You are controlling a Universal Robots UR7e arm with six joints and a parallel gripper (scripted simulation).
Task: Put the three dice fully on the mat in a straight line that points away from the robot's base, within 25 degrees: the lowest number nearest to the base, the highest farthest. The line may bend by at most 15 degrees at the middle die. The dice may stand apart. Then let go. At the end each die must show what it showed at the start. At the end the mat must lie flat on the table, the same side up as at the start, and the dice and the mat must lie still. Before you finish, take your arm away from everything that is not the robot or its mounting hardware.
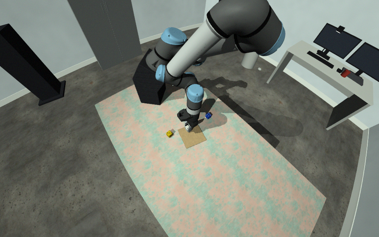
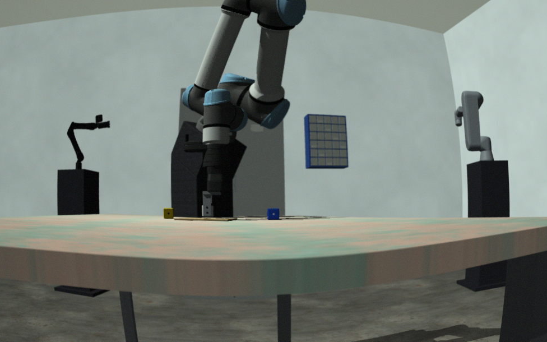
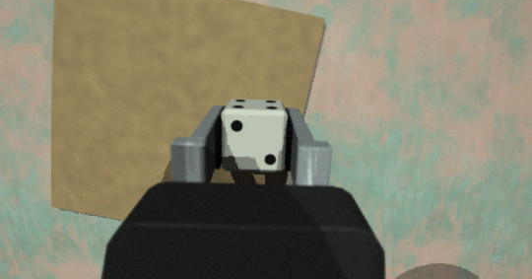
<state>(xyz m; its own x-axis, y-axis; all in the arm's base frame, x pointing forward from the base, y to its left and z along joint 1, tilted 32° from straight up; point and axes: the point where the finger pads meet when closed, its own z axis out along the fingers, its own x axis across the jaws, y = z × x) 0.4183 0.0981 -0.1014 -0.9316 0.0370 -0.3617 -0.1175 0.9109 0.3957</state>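
Now: hand right at the white die. The rest, counted from my hand: yellow die (2 cm behind, 12 cm to the right, 1 cm below); then blue die (3 cm behind, 17 cm to the left, 1 cm below); then tan mat (5 cm ahead, 1 cm to the left, 3 cm below).
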